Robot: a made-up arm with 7 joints. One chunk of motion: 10 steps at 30 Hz.
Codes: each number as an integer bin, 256 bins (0 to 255) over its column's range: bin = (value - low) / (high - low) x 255, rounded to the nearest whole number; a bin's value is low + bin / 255 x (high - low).
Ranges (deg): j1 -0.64..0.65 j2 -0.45..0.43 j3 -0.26..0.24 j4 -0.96..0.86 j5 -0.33..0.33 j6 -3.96..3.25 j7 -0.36..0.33
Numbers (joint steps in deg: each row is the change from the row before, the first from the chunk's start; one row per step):
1: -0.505 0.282 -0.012 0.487 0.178 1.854 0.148
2: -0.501 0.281 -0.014 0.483 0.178 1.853 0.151
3: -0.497 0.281 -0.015 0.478 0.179 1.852 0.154
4: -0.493 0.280 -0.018 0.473 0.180 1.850 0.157
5: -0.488 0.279 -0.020 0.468 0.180 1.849 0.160
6: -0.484 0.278 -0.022 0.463 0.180 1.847 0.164
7: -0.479 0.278 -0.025 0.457 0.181 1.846 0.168
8: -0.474 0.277 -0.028 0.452 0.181 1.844 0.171
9: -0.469 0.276 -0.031 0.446 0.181 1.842 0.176
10: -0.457 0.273 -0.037 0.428 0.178 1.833 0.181
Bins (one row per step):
1: 27 212 126 203 196 206 188
2: 27 212 125 202 196 206 189
3: 28 212 125 201 197 206 190
4: 29 212 123 201 197 205 191
5: 30 211 122 200 197 205 192
6: 31 211 121 199 197 205 194
7: 32 211 120 199 197 205 195
8: 33 211 118 198 197 205 196
9: 34 210 117 197 197 205 198
10: 36 210 114 194 196 205 200

